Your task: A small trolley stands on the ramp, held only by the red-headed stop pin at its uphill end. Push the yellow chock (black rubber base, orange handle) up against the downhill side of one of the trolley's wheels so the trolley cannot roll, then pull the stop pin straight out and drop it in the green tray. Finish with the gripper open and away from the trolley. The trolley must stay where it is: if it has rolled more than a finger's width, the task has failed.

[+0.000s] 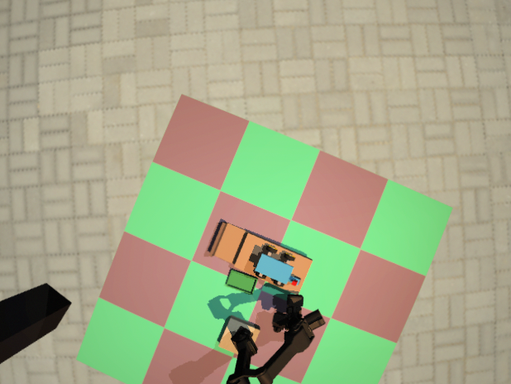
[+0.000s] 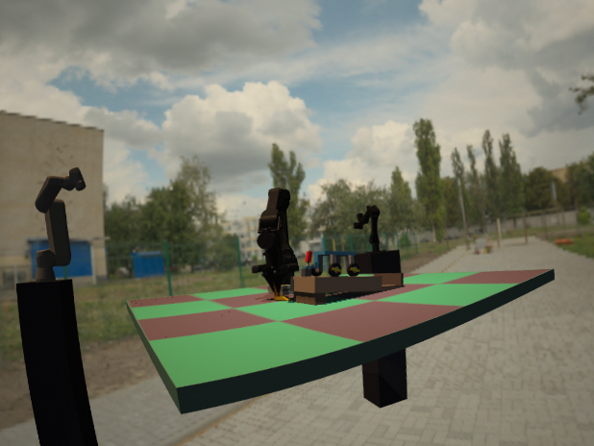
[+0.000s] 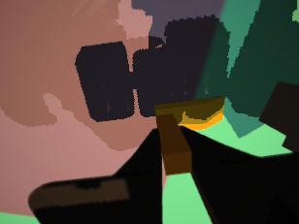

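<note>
My gripper tip is 130 mm short of the blue trolley, 180 mm to the right of it and 80 mm below it. From my gripper tip the other things lie so: yellow chock 20 mm ahead, 10 mm to the left, 10 mm below; then red-headed stop pin 130 mm ahead, 80 mm to the left, 100 mm above; then green tray 20 mm behind, 240 mm to the left, 40 mm below.
</note>
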